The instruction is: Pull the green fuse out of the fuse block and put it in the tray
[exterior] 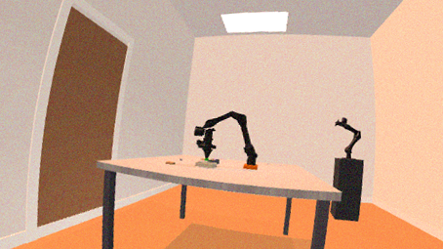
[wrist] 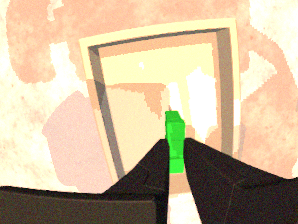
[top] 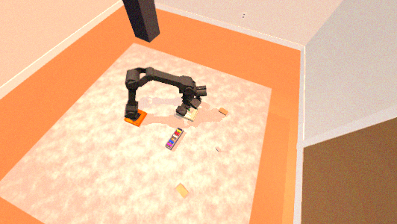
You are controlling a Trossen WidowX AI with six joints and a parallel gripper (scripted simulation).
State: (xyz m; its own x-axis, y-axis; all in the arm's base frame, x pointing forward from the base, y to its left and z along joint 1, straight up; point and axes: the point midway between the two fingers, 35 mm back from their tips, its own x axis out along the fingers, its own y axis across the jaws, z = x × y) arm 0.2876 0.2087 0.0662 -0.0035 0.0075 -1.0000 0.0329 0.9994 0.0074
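Now: gripper tip 1 cm above the green fuse. The rest, counted from my gripper tip: white tray (6 cm below).
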